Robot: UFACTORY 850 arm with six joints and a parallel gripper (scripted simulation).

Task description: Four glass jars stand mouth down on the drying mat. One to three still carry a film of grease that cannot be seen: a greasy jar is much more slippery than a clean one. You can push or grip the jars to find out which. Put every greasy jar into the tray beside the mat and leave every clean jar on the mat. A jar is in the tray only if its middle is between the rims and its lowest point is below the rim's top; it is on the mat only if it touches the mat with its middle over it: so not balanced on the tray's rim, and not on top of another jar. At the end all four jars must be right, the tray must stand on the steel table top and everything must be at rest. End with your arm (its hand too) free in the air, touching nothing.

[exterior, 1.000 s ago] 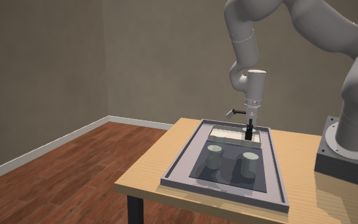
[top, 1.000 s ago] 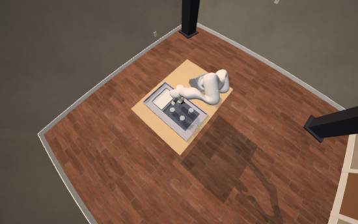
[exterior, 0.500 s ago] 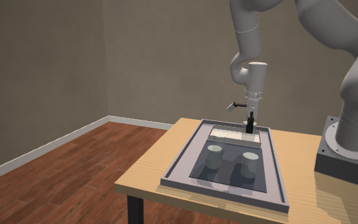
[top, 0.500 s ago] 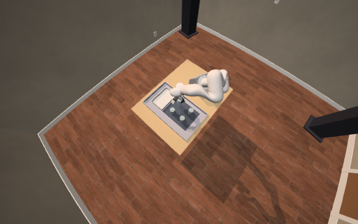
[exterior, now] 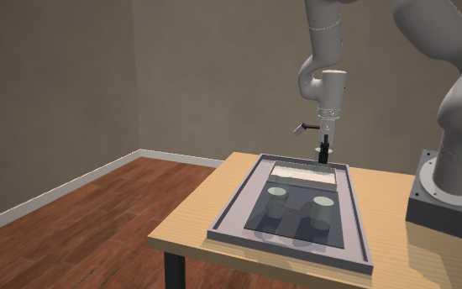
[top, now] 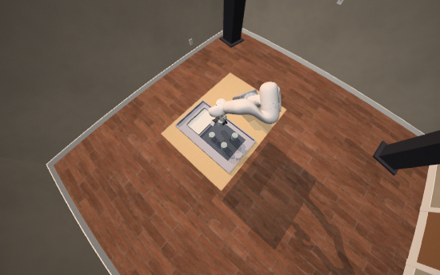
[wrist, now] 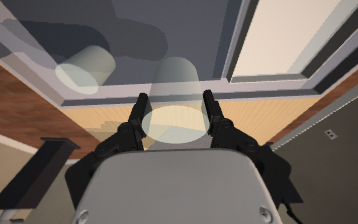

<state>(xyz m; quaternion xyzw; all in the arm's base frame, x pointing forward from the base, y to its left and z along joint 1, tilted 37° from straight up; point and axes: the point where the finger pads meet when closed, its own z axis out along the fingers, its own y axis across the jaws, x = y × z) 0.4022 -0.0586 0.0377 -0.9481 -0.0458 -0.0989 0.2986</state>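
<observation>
Now: hand 22 cm to the left of the cream tray, 18 cm above it and 10 cm short of it. From my hand the other things lie so: dark drying mat: 19 cm below, 10 cm to the left, 6 cm ahead.
</observation>
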